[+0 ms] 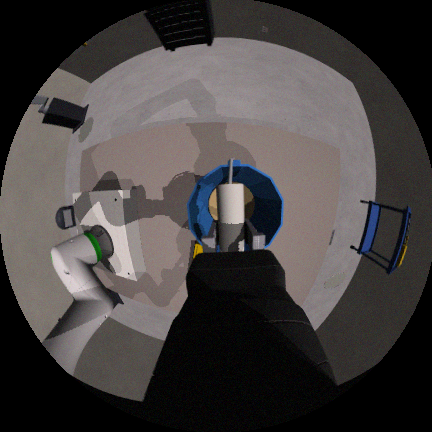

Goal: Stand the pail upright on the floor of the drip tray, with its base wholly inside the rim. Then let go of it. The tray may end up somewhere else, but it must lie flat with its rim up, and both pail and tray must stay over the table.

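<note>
The blue pail is seen from above with its open mouth up; a round tan area shows at its bottom. Its thin metal bail runs to a white cylindrical handle grip over the mouth. My gripper is shut on this grip, one finger on each side, at the near side of the pail's mouth. Whether the pail's base touches anything below is hidden. A small yellow piece shows beside the left finger; I cannot tell whether it is part of the drip tray. The tray is not otherwise recognisable.
The brown table top extends around the pail. The pale robot base plate and the white arm are at the left. Beyond the table stand a blue cart at the right, a black slatted rack and a dark box.
</note>
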